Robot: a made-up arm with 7 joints. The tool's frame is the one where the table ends. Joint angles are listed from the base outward.
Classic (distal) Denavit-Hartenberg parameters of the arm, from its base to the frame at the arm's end. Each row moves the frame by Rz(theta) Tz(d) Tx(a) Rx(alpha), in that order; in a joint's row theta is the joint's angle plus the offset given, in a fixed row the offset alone. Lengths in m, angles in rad.
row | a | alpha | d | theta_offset
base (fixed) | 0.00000 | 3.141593 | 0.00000 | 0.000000
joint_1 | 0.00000 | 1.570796 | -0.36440 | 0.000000
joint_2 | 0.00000 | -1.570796 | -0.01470 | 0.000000
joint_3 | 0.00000 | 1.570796 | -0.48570 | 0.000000
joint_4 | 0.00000 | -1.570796 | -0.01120 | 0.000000
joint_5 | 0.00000 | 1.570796 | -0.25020 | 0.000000
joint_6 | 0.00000 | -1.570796 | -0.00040 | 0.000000
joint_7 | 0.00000 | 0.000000 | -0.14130 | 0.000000
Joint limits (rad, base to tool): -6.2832..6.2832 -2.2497..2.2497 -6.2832..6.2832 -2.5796..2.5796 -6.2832..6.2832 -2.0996..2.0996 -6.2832..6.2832
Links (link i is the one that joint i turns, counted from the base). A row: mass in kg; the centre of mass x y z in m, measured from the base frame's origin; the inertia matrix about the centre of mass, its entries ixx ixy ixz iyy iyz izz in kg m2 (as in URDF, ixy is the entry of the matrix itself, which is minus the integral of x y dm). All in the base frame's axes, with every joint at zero. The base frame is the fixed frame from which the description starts. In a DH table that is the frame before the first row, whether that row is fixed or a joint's. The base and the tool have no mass.
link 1: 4.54; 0.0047 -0.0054 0.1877; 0.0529 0 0 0.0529 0 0.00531
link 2: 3.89; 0.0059 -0.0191 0.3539; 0.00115 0 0 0.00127 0 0.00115
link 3: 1.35; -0.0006 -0.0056 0.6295; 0.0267 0 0 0.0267 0 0.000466
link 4: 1.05; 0.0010 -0.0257 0.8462; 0.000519 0 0 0.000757 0 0.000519
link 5: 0.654; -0.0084 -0.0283 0.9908; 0.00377 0 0 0.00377 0 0.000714
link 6: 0.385; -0.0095 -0.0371 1.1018; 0.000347 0 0 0.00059 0 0.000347
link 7: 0.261; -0.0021 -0.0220 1.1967; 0.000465 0 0 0.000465 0 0.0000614
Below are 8 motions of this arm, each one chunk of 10 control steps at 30 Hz.
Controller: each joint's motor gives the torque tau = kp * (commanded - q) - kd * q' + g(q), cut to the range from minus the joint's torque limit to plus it. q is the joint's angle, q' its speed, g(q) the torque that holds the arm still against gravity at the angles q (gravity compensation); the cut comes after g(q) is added. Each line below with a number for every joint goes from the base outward.
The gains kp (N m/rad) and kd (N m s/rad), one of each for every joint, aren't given. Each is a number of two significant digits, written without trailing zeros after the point. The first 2 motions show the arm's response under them.
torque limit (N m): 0.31 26 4.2 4.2 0.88 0.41 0.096
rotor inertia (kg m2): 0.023 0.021 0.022 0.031 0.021 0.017 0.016
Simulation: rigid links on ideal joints. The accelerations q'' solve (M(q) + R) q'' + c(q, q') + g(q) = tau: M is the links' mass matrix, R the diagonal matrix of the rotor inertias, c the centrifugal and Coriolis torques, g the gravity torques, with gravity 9.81 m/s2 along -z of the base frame. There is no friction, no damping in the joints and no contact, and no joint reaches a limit. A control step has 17 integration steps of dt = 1/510 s. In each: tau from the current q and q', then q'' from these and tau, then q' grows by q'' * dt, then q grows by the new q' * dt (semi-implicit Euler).
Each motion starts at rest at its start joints. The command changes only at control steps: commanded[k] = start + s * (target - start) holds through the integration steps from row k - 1 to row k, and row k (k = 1, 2, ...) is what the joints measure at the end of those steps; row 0 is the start. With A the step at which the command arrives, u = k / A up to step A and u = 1 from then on. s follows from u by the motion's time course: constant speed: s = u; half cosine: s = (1 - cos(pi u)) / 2; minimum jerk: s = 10 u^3 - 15 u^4 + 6 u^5; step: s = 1 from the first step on.
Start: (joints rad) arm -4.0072 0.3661 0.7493 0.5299 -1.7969 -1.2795 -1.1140
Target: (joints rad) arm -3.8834 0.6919 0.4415 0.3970 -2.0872 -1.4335 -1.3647
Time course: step
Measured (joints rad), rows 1 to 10:
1: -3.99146 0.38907 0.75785 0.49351 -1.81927 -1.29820 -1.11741
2: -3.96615 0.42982 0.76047 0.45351 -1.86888 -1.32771 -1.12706
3: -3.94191 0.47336 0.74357 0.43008 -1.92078 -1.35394 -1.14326
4: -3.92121 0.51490 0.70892 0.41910 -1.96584 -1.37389 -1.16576
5: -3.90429 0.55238 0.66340 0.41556 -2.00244 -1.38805 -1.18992
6: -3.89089 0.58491 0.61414 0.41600 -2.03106 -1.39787 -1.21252
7: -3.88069 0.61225 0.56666 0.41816 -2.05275 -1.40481 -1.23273
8: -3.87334 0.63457 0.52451 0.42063 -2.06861 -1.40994 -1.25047
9: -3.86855 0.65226 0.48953 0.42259 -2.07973 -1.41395 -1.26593
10: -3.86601 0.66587 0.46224 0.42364 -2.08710 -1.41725 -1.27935
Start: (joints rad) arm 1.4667 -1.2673 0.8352 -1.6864 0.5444 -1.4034 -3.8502
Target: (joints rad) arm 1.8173 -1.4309 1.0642 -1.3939 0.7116 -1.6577 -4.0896
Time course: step
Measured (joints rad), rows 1 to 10:
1: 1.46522 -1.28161 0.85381 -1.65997 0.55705 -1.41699 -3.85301
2: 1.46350 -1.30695 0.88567 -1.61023 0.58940 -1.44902 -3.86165
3: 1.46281 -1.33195 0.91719 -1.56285 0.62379 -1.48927 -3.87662
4: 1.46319 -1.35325 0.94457 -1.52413 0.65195 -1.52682 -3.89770
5: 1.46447 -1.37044 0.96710 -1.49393 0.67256 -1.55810 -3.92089
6: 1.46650 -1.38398 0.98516 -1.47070 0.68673 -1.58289 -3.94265
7: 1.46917 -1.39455 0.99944 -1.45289 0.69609 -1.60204 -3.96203
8: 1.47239 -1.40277 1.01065 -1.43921 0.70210 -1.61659 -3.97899
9: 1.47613 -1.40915 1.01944 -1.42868 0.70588 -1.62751 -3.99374
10: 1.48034 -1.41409 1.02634 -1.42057 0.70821 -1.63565 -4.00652
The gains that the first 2 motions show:
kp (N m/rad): 12 110 3.8 23 8.1 4.4 2.2
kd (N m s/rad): 1.1 18 0.67 3.5 0.92 0.63 0.58
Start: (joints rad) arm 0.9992 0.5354 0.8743 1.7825 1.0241 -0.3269 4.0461
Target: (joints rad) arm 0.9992 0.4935 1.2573 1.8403 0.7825 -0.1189 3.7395
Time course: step
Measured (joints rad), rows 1 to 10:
1: 0.99483 0.53287 0.88313 1.78900 1.00550 -0.31515 4.04296
2: 0.98498 0.52813 0.90598 1.79940 0.95862 -0.28519 4.03378
3: 0.97258 0.52298 0.93978 1.80863 0.91023 -0.25135 4.01828
4: 0.95967 0.51804 0.98036 1.81587 0.87167 -0.22078 3.99630
5: 0.94772 0.51350 1.02366 1.82133 0.84353 -0.19553 3.96860
6: 0.93776 0.50946 1.06647 1.82539 0.82375 -0.17560 3.94024
7: 0.93045 0.50592 1.10659 1.82837 0.81009 -0.16031 3.91420
8: 0.92615 0.50290 1.14259 1.83055 0.80076 -0.14879 3.89114
9: 0.92505 0.50038 1.17373 1.83215 0.79442 -0.14025 3.87099
10: 0.92718 0.49833 1.19971 1.83334 0.79014 -0.13401 3.85348

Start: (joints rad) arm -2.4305 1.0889 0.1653 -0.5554 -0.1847 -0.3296 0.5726
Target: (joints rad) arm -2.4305 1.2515 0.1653 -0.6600 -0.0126 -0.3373 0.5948
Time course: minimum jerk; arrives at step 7
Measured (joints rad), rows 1 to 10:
1: -2.43048 1.08918 0.16525 -0.55595 -0.18414 -0.32961 0.57263
2: -2.43035 1.09115 0.16496 -0.55944 -0.18031 -0.32974 0.57282
3: -2.42999 1.09692 0.16428 -0.56834 -0.16950 -0.33049 0.57337
4: -2.42938 1.10794 0.16330 -0.58278 -0.15001 -0.33227 0.57444
5: -2.42862 1.12404 0.16235 -0.60008 -0.12379 -0.33499 0.57600
6: -2.42787 1.14327 0.16180 -0.61607 -0.09582 -0.33795 0.57788
7: -2.42730 1.16292 0.16187 -0.62748 -0.07141 -0.34017 0.57984
8: -2.42697 1.18111 0.16247 -0.63417 -0.05289 -0.34096 0.58173
9: -2.42686 1.19701 0.16334 -0.63769 -0.03983 -0.34036 0.58346
10: -2.42693 1.21039 0.16425 -0.63952 -0.03090 -0.33890 0.58502

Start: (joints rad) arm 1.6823 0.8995 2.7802 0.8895 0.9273 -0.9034 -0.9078
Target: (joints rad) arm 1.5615 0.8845 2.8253 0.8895 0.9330 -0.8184 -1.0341
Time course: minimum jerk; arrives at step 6
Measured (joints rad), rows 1 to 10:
1: 1.68223 0.89947 2.78014 0.88948 0.92735 -0.90313 -0.90805
2: 1.68168 0.89924 2.77979 0.88941 0.92766 -0.90132 -0.90973
3: 1.68042 0.89859 2.77947 0.88915 0.92836 -0.89628 -0.91445
4: 1.67849 0.89740 2.77990 0.88875 0.92936 -0.88734 -0.92288
5: 1.67594 0.89577 2.78159 0.88847 0.93047 -0.87564 -0.93407
6: 1.67279 0.89392 2.78459 0.88852 0.93148 -0.86351 -0.94603
7: 1.66902 0.89208 2.78854 0.88889 0.93227 -0.85271 -0.95729
8: 1.66458 0.89038 2.79301 0.88943 0.93286 -0.84383 -0.96734
9: 1.65944 0.88888 2.79755 0.89000 0.93327 -0.83685 -0.97615
10: 1.65355 0.88762 2.80184 0.89052 0.93356 -0.83151 -0.98382

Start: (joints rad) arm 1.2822 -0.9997 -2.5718 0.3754 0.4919 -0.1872 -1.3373
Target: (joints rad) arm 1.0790 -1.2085 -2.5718 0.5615 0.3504 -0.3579 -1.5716
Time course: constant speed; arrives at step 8
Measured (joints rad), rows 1 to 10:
1: 1.28177 -1.00103 -2.56975 0.37650 0.48905 -0.18986 -1.33899
2: 1.28056 -1.00521 -2.56504 0.38009 0.48200 -0.19691 -1.34367
3: 1.27854 -1.01283 -2.55889 0.38683 0.47153 -0.20791 -1.35141
4: 1.27576 -1.02395 -2.55260 0.39687 0.45867 -0.22183 -1.36195
5: 1.27229 -1.03836 -2.54713 0.41005 0.44424 -0.23774 -1.37496
6: 1.26824 -1.05568 -2.54299 0.42599 0.42881 -0.25492 -1.39012
7: 1.26366 -1.07544 -2.54041 0.44423 0.41274 -0.27290 -1.40713
8: 1.25865 -1.09719 -2.53934 0.46430 0.39628 -0.29139 -1.42575
9: 1.25346 -1.11910 -2.54165 0.48475 0.38236 -0.30739 -1.44409
10: 1.24836 -1.13925 -2.54786 0.50376 0.37245 -0.31905 -1.46069

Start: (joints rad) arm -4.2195 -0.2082 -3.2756 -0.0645 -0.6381 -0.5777 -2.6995
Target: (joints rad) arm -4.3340 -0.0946 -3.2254 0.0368 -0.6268 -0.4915 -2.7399
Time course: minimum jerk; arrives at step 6
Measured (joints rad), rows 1 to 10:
1: -4.21977 -0.20788 -3.27559 -0.06377 -0.63808 -0.57747 -2.69958
2: -4.22182 -0.20576 -3.27549 -0.05940 -0.63797 -0.57579 -2.70010
3: -4.22722 -0.20000 -3.27491 -0.04884 -0.63766 -0.57061 -2.70159
4: -4.23725 -0.18994 -3.27316 -0.03302 -0.63702 -0.56086 -2.70428
5: -4.25305 -0.17681 -3.26967 -0.01616 -0.63593 -0.54775 -2.70788
6: -4.27496 -0.16289 -3.26443 -0.00269 -0.63438 -0.53419 -2.71175
7: -4.29798 -0.14976 -3.25824 0.00656 -0.63254 -0.52238 -2.71541
8: -4.31739 -0.13809 -3.25196 0.01259 -0.63070 -0.51318 -2.71869
9: -4.33149 -0.12808 -3.24610 0.01649 -0.62908 -0.50655 -2.72155
10: -4.33952 -0.11973 -3.24094 0.01908 -0.62779 -0.50203 -2.72402

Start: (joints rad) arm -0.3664 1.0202 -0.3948 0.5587 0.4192 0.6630 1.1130
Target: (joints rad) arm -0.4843 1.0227 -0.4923 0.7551 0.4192 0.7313 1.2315
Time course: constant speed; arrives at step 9
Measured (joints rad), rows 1 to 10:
1: -0.36631 1.01990 -0.39510 0.56104 0.41935 0.66320 1.11373
2: -0.36621 1.01937 -0.39617 0.56679 0.41961 0.66434 1.11577
3: -0.36616 1.01884 -0.39841 0.57572 0.41989 0.66676 1.11917
4: -0.36616 1.01844 -0.40205 0.58742 0.42013 0.67045 1.12385
5: -0.36623 1.01825 -0.40703 0.60142 0.42028 0.67525 1.12964
6: -0.36642 1.01828 -0.41317 0.61728 0.42035 0.68095 1.13642
7: -0.36678 1.01850 -0.42027 0.63463 0.42034 0.68734 1.14405
8: -0.36735 1.01889 -0.42811 0.65315 0.42029 0.69424 1.15242
9: -0.36817 1.01939 -0.43653 0.67256 0.42021 0.70149 1.16143
10: -0.36953 1.02023 -0.44483 0.69029 0.41995 0.70880 1.17027

